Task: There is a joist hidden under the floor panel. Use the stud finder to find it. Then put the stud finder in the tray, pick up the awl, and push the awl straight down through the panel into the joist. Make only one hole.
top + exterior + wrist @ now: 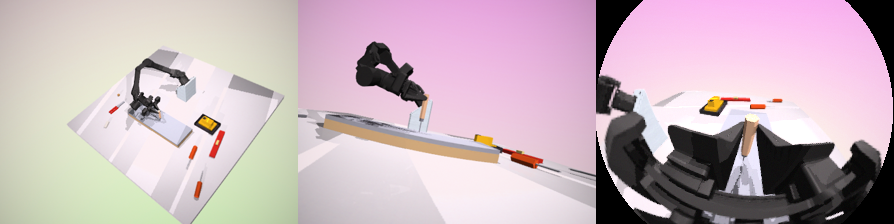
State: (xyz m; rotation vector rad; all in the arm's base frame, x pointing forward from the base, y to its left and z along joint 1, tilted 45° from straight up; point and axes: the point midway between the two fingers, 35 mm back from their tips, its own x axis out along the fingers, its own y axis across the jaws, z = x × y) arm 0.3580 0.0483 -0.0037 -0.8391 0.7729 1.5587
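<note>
My gripper tip is 6 cm above the awl. From my gripper tip the other things lie so: red level 16 cm behind, 43 cm to the left, 14 cm below; then stud finder 24 cm behind, 25 cm to the left, 10 cm below; then dark tray 24 cm behind, 26 cm to the left, 14 cm below.
</note>
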